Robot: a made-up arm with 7 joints. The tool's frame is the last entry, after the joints.
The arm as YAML. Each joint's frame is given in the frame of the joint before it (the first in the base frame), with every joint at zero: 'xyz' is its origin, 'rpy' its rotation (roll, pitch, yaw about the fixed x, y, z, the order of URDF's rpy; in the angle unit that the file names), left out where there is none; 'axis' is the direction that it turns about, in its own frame. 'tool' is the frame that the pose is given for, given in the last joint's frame.
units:
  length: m
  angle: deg
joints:
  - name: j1
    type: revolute
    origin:
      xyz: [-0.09, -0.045, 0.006]
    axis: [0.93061, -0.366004, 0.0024]
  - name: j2
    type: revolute
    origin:
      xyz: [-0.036, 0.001, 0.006]
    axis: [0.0, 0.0, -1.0]
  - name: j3
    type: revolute
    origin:
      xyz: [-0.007, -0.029, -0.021]
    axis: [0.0, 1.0, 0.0]
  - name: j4
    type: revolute
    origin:
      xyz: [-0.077, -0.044, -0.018]
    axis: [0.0, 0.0, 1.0]
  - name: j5
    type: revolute
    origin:
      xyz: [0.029, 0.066, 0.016]
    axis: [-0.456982, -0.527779, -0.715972]
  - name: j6
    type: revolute
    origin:
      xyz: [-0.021, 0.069, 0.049]
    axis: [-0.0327, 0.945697, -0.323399]
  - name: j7
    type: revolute
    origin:
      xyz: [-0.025, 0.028, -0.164]
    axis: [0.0, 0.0, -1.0]
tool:
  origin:
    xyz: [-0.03, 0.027, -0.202]
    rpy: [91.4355, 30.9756, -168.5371]
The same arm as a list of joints. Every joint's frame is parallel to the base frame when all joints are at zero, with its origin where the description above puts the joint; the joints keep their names.
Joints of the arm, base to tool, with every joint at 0 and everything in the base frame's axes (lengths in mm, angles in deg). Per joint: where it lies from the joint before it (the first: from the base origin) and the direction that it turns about. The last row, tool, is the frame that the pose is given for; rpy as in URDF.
j1: origin -90.0 -45.0 6.0 axis 0.93061 -0.366004 0.0024
j2: origin -36.0 1.0 6.0 axis -z
j3: origin -7.0 -29.0 -21.0 axis +y
j4: origin -77.0 -44.0 -18.0 axis +z
j5: origin 29.0 66.0 16.0 axis -0.456982 -0.527779 -0.715972
j6: origin -21.0 69.0 49.0 axis -0.0327 0.945697 -0.323399
j7: origin -25.0 28.0 -164.0 axis -z
tool: origin -30.0 27.0 -202.0 rpy 91.44 30.98 -168.54

